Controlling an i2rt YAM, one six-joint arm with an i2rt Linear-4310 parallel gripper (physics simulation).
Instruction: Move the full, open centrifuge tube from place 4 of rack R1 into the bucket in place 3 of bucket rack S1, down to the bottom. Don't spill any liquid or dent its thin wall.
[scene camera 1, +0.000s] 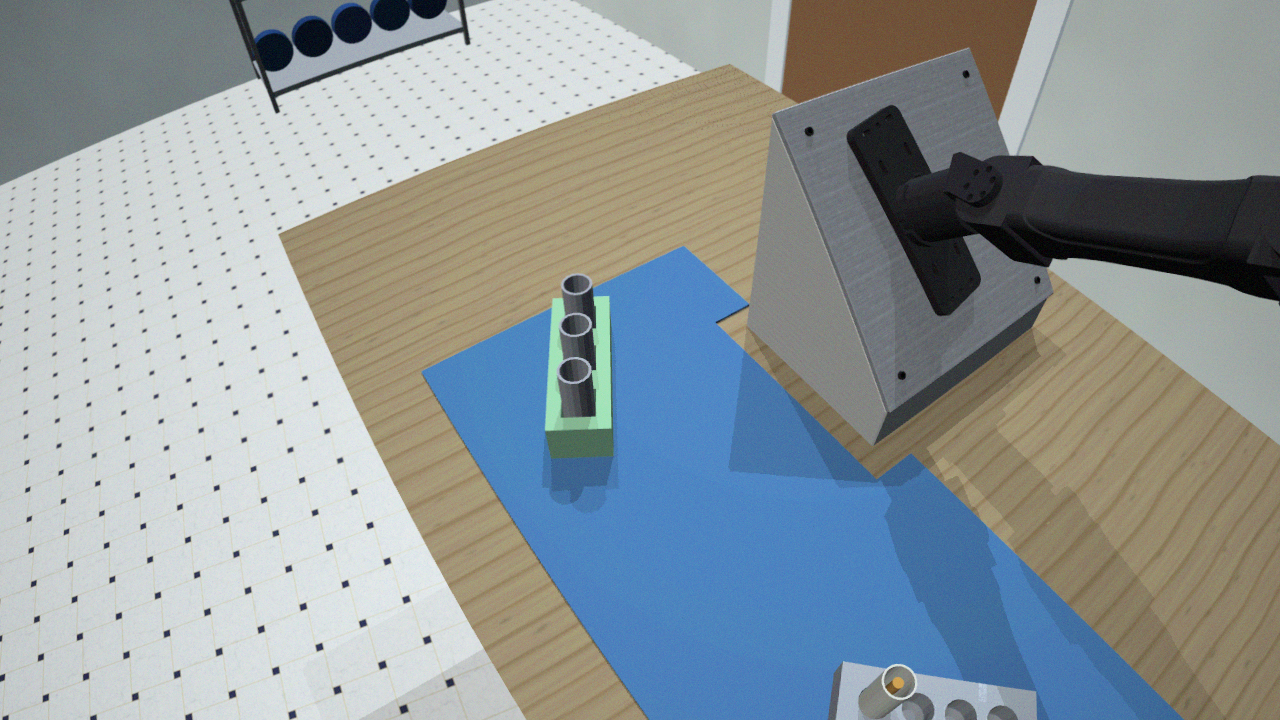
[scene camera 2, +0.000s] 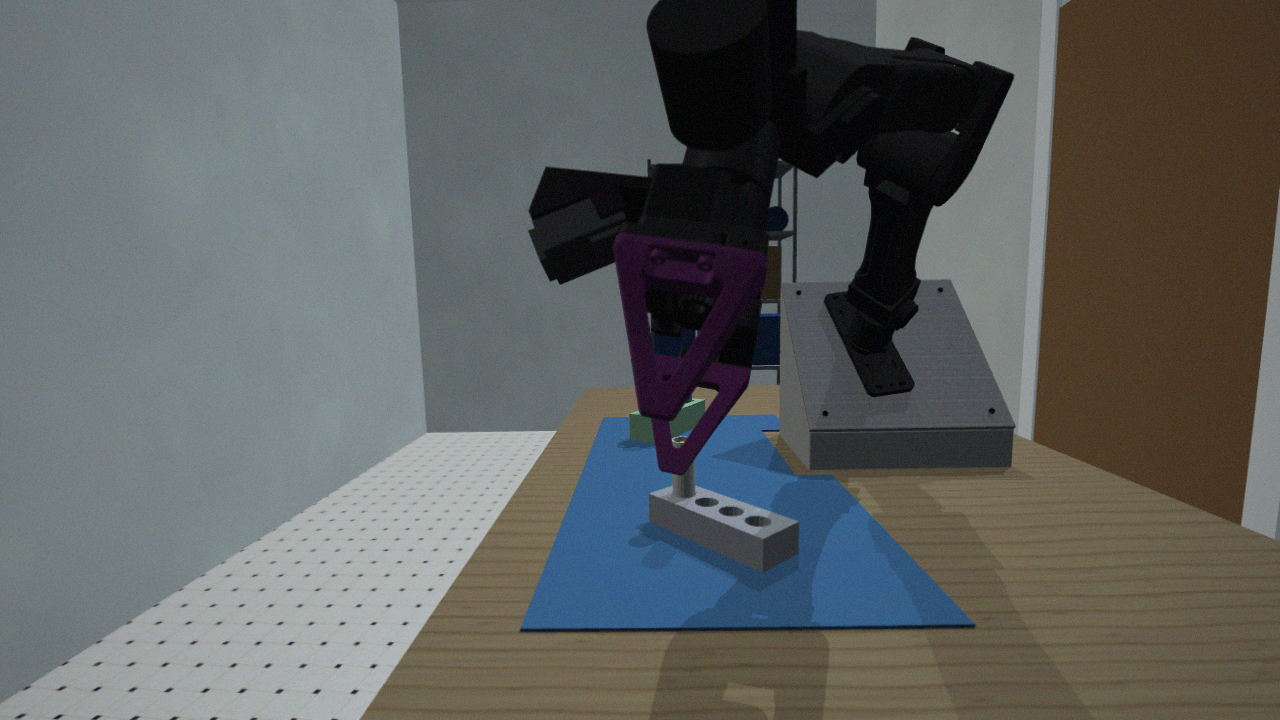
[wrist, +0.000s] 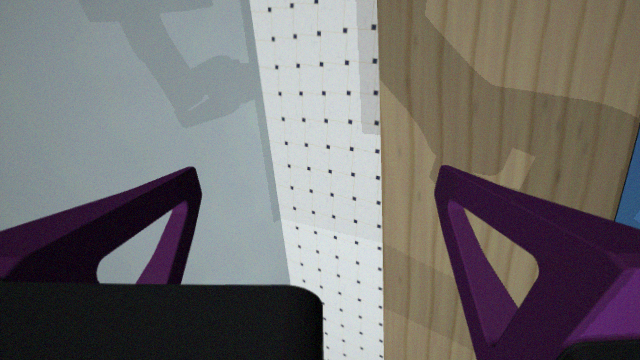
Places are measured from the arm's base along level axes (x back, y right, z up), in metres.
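Pixels of known places: gripper, between the fingertips: (scene camera 2: 664, 449) (wrist: 318, 179); arm's base, origin of its link: (scene camera 1: 914, 212) (scene camera 2: 865, 341).
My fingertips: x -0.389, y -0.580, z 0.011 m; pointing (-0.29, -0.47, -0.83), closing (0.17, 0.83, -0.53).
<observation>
For each thing: its top centre in the pictures, then the offset to it from my fingertips. "*": a spot on its surface instead. Level surfaces: height alone.
- open tube, centre of its top: (scene camera 1: 899, 680) (scene camera 2: 683, 439) dx +0.059, dy +0.328, dz -0.086 m
- grey rack R1, centre of its top: (scene camera 1: 939, 712) (scene camera 2: 718, 506) dx +0.089, dy +0.287, dz -0.148 m
- green bucket rack S1, a spot on its surface: (scene camera 1: 580, 443) (scene camera 2: 644, 428) * dx +0.044, dy +0.666, dz -0.157 m
- blue mat, height of its surface: dz -0.181 m
- wooden table, height of its surface: dz -0.184 m
The open tube (scene camera 1: 880, 696) (scene camera 2: 683, 481) stands in an end hole of the grey rack R1 (scene camera 1: 938, 687) (scene camera 2: 716, 534); something orange shows inside its mouth in scene camera 1. The green bucket rack S1 (scene camera 1: 580, 443) (scene camera 2: 646, 427) holds three dark, open buckets in a row: a near one (scene camera 1: 577, 394), a middle one (scene camera 1: 578, 347) and a far one (scene camera 1: 578, 304). My gripper (scene camera 2: 665, 442) (wrist: 318, 179) is wide open, with purple fingers. One fingertip overlaps the tube in scene camera 2, but the wrist view shows floor and table between the fingers and no tube.
Both racks stand on a blue mat (scene camera 1: 698, 537) (scene camera 2: 608, 573) on the wooden table (scene camera 1: 501, 188) (scene camera 2: 984, 537). The arm's sloped metal base (scene camera 1: 796, 268) (scene camera 2: 948, 358) stands beside the mat. The table edge and tiled floor (wrist: 325, 105) lie beneath the wrist camera's view.
</observation>
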